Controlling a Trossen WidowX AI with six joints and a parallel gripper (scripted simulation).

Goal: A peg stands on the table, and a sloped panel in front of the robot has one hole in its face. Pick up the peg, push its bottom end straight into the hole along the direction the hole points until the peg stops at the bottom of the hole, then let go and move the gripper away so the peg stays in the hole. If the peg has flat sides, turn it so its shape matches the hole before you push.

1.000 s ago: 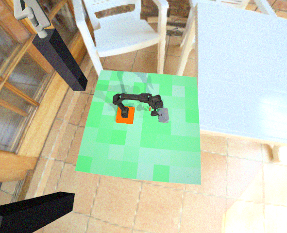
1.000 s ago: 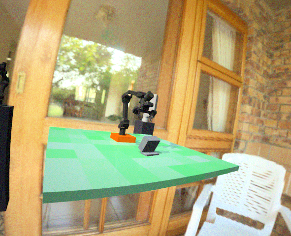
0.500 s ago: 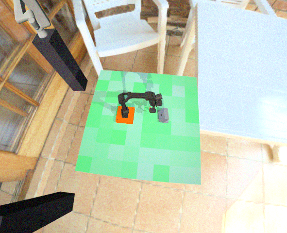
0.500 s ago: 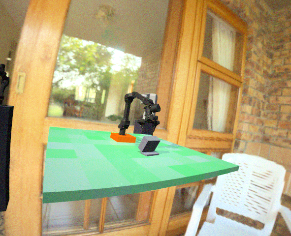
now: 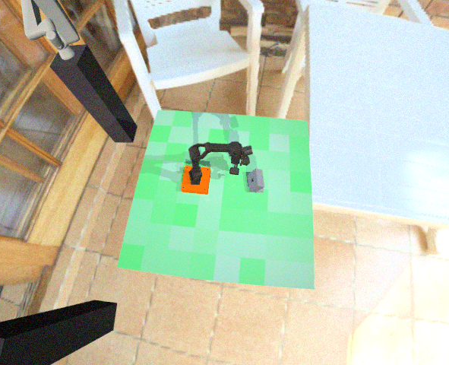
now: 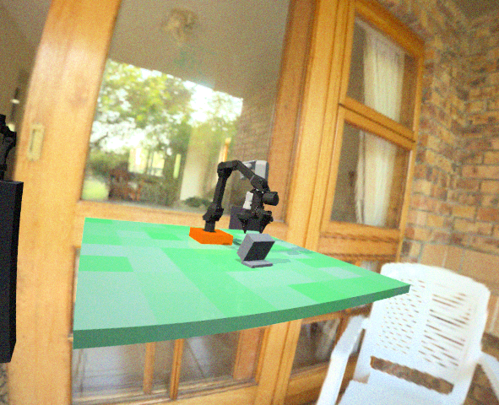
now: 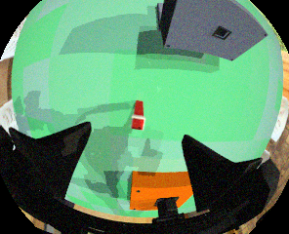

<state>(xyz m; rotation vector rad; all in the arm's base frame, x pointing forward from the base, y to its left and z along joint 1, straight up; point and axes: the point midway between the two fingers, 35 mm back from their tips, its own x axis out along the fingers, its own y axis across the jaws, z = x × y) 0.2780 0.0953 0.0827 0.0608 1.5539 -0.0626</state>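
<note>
The red peg is 50 mm below my gripper tip. Round my gripper tip: sloped panel 150 mm ahead, 90 mm to the right, 30 mm below.
</note>
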